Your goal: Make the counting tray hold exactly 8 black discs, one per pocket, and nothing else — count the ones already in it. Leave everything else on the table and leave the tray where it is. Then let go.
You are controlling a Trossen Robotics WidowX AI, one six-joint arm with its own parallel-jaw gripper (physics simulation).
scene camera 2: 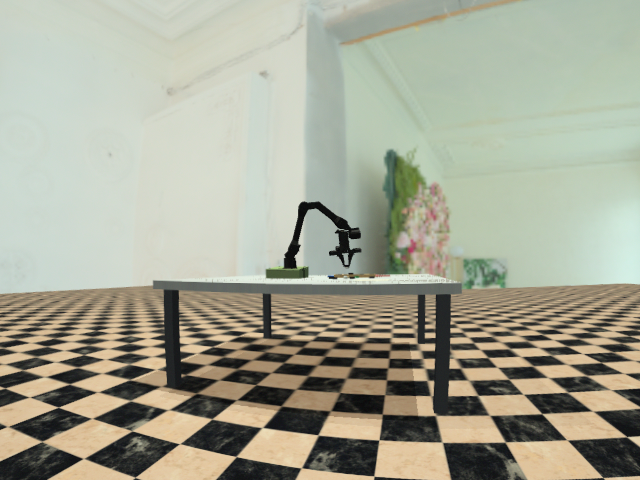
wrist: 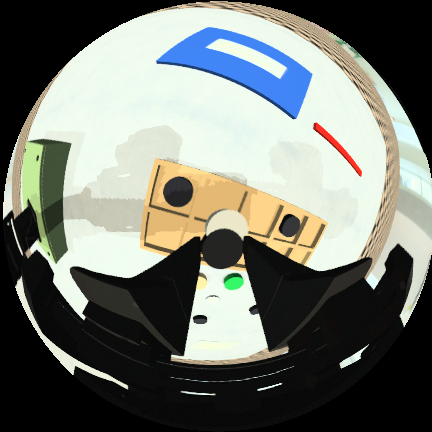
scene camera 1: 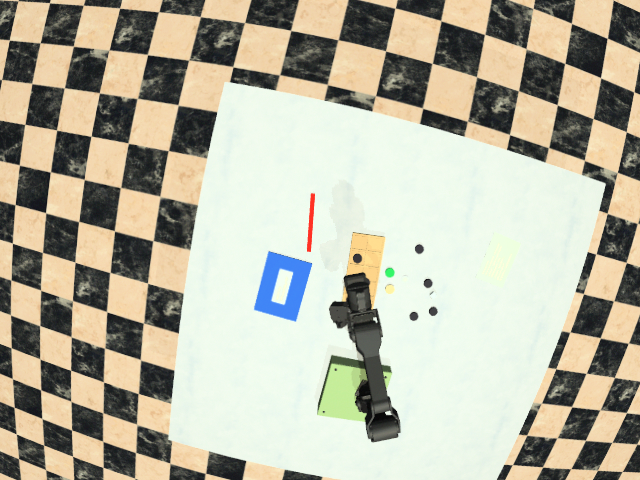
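Note:
The orange counting tray (scene camera 1: 366,239) (wrist: 150,230) lies on the table below my gripper (scene camera 2: 346,265) (wrist: 221,241). The gripper is shut on a white disc (wrist: 227,217) and a black disc (wrist: 221,254), overlapping at the fingertips, and holds them above the tray. In the wrist view, one black disc (wrist: 178,191) sits in the tray's near corner pocket and another black disc (wrist: 290,225) (scene camera 1: 357,257) sits toward its far end. The discs and fingers hide some pockets. Several black discs lie loose right of the tray, including one (scene camera 1: 419,249) and another (scene camera 1: 428,283).
A green disc (scene camera 1: 389,272) (wrist: 233,281), a yellow disc (scene camera 1: 389,288) and a pale disc (scene camera 1: 405,277) lie beside the tray. A blue plate (scene camera 1: 263,284) (wrist: 185,52), a red bar (scene camera 1: 310,222) (wrist: 340,150), a pale yellow pad (scene camera 1: 498,259) and the green base block (scene camera 1: 341,392) are also there.

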